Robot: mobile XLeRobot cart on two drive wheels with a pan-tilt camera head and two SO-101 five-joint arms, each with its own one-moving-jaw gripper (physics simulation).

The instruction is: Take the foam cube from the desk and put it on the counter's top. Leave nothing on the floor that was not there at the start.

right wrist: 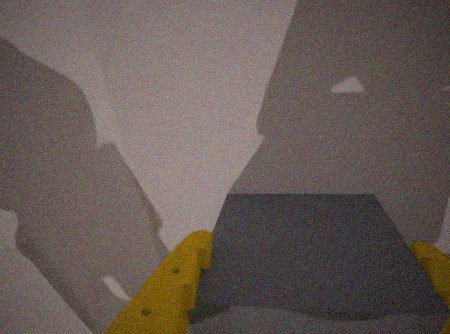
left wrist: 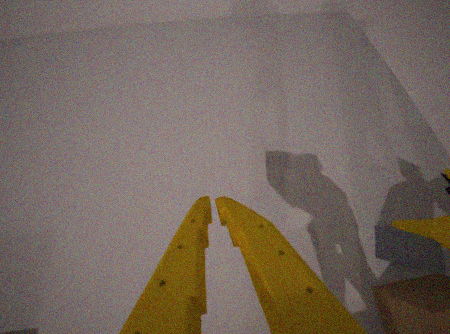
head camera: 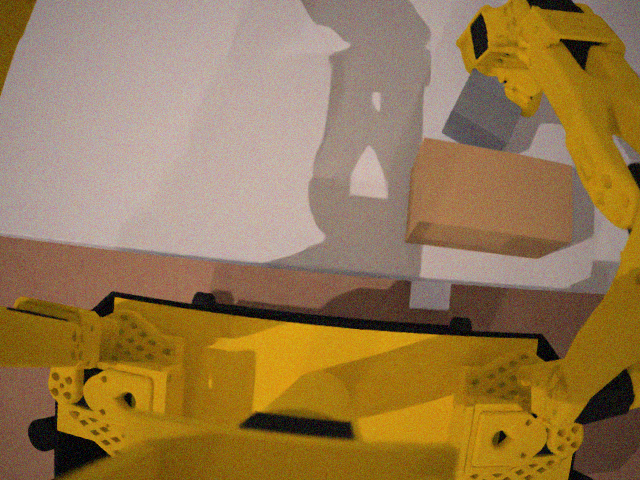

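Note:
The foam cube [head camera: 478, 111] [left wrist: 397, 245] [right wrist: 305, 270], dark blue-grey, is on the white desk [head camera: 129, 155] at the upper right of the head view, behind a tan box. My right gripper [head camera: 509, 87] [right wrist: 311, 239] is shut on it, with a yellow jaw against each side in the right wrist view. Whether the cube's underside touches the desk cannot be told. My left gripper [left wrist: 212, 200] is shut and empty, tips together, above the pale surface; it does not show in the head view. The counter cannot be made out.
The tan box [head camera: 491, 198] [left wrist: 420, 302] lies close in front of the cube, near the desk's front edge. A small pale block-like piece [head camera: 430, 295] shows below that edge. The reddish floor [head camera: 155, 268] shows between desk and cart. Arm shadows cross the desk.

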